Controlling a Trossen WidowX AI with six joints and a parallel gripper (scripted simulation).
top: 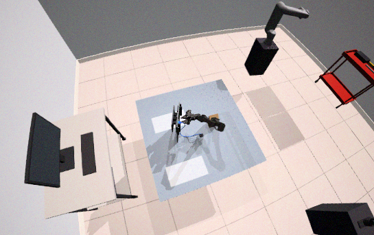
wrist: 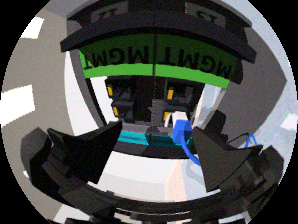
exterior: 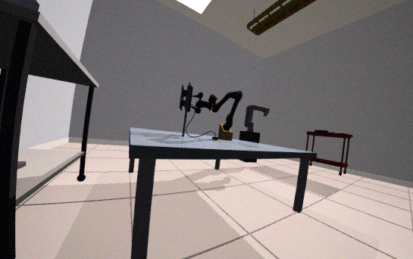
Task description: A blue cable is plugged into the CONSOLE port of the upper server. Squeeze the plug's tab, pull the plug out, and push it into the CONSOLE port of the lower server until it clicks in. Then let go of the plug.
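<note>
Now: gripper tip 40 mm short of the blue plug, 10 mm to the right of it and 30 mm above it.
</note>
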